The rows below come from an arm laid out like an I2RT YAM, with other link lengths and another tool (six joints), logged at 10 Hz.
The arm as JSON. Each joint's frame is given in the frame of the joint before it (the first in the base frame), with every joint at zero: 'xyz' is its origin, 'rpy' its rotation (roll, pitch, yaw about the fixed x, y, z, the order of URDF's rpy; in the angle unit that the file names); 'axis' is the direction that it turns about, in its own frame. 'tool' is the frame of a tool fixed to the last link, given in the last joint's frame.
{
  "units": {
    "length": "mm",
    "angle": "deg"
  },
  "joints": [
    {
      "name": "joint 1",
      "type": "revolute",
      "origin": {
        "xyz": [
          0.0,
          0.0,
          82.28
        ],
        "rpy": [
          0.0,
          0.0,
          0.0
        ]
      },
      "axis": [
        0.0,
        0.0,
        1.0
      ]
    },
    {
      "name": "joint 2",
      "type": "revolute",
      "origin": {
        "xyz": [
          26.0,
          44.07,
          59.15
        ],
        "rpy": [
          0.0,
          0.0,
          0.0
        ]
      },
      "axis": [
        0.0,
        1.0,
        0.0
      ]
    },
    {
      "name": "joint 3",
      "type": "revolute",
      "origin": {
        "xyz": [
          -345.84,
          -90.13,
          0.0
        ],
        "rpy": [
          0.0,
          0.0,
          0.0
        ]
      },
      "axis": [
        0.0,
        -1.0,
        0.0
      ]
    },
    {
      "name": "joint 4",
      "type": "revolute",
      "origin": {
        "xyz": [
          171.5,
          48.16,
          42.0
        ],
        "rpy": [
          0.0,
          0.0,
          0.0
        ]
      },
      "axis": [
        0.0,
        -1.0,
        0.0
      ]
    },
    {
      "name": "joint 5",
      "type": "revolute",
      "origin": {
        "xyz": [
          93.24,
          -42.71,
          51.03
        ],
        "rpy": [
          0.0,
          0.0,
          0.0
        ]
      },
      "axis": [
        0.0,
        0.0,
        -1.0
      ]
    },
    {
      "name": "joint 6",
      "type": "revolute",
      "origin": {
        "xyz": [
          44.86,
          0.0,
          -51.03
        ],
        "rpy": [
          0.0,
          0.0,
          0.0
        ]
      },
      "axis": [
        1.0,
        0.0,
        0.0
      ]
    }
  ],
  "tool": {
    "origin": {
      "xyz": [
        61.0,
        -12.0,
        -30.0
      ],
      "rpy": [
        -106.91,
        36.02,
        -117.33
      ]
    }
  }
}
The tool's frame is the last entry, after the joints.
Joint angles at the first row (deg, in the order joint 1, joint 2, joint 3, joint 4, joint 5, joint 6):
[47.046, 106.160, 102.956, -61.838, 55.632, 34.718]
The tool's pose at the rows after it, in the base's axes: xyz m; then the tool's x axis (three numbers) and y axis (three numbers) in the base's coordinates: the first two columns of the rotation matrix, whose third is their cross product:
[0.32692 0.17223 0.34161 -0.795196 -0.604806 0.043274 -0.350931 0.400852 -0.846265]
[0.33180 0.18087 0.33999 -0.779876 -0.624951 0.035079 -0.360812 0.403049 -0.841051]
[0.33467 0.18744 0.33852 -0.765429 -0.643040 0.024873 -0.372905 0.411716 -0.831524]
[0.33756 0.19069 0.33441 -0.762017 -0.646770 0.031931 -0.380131 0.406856 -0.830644]
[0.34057 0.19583 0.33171 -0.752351 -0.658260 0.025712 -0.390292 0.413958 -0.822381]
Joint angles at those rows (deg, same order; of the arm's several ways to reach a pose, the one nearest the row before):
[47.538, 110.118, 107.311, -65.390, 56.753, 35.647]
[47.808, 110.781, 107.766, -63.309, 55.845, 34.070]
[47.987, 111.010, 107.758, -61.431, 54.540, 32.962]
[47.966, 111.751, 107.760, -60.768, 54.292, 32.576]
[47.990, 112.174, 107.756, -59.359, 53.214, 31.929]

